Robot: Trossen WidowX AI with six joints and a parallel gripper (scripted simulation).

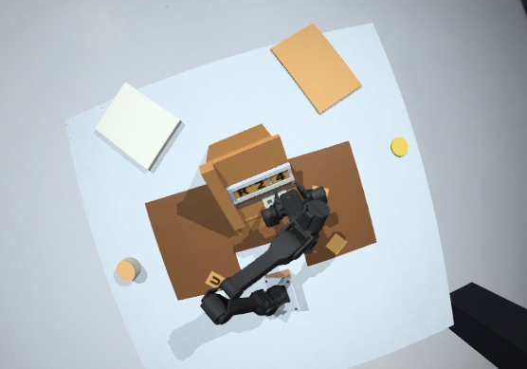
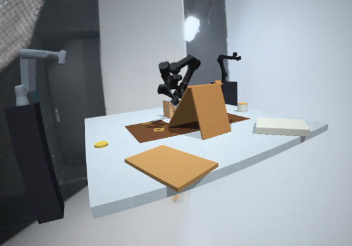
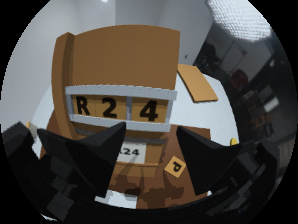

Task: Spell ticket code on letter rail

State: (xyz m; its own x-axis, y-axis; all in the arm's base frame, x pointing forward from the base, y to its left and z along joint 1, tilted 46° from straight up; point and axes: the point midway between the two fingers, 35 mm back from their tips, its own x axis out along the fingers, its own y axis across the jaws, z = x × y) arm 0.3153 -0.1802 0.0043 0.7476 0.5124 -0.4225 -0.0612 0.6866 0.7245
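Now: the white ticket 100 mm below my gripper tip, 40 mm to the left of it and 30 mm behind it. Also, from my gripper tip: brown mat: 180 mm below, 140 mm behind, 120 mm to the left; orange slab: 370 mm ahead, 260 mm to the right, 180 mm below; cream slab: 430 mm to the left, 370 mm ahead, 170 mm below.
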